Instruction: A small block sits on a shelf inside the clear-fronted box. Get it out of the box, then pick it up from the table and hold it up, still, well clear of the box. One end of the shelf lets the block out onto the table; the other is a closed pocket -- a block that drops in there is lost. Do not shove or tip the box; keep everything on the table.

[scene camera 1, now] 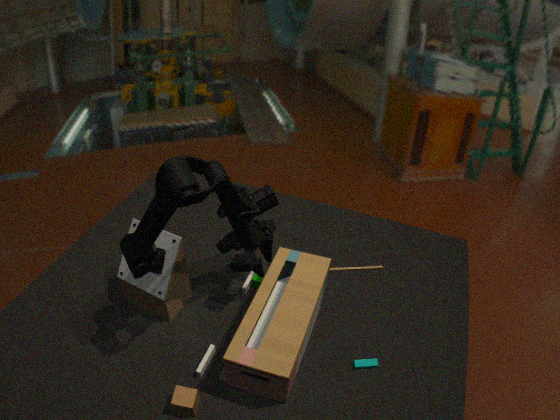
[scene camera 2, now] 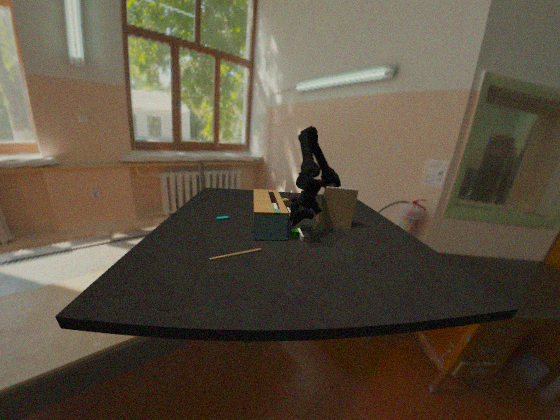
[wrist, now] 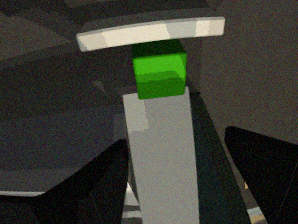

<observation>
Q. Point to a green block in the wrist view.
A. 159,66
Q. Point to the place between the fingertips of my gripper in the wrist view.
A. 177,140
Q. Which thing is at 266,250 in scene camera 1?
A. My gripper.
</observation>
